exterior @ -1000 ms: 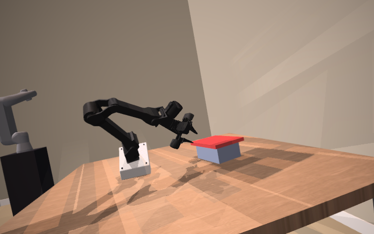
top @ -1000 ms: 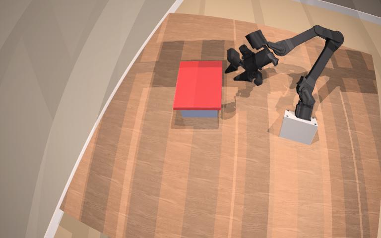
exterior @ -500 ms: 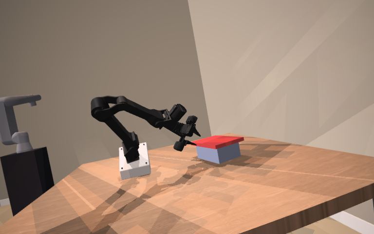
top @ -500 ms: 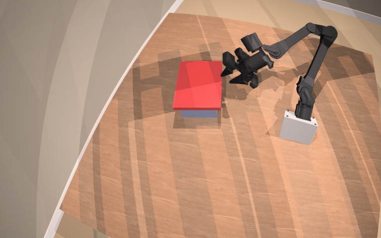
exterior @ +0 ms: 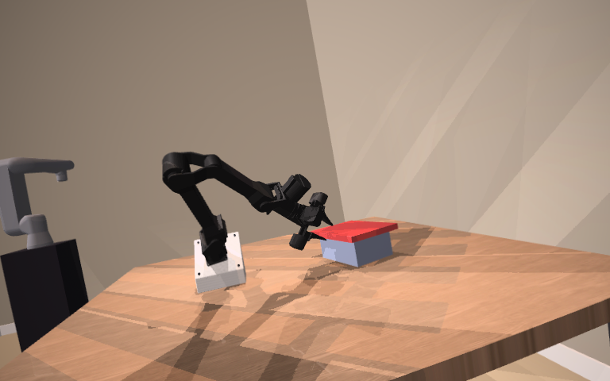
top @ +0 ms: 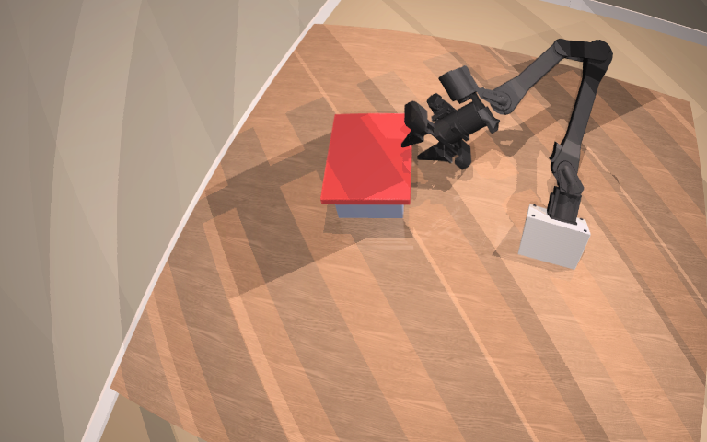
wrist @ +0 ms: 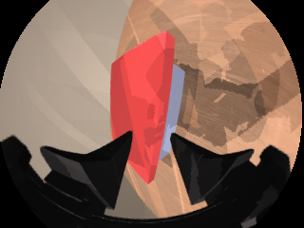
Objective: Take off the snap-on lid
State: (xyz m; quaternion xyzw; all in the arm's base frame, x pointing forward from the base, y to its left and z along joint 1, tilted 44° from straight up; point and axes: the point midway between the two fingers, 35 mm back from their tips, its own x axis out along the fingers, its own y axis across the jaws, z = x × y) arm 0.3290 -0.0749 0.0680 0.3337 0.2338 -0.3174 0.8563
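My gripper tip is now 8 cm short of the red lid, 2 cm to the right of it and 1 cm above it. Also, from my gripper tip: blue-grey storage box 8 cm ahead, 5 cm below, 2 cm to the left.
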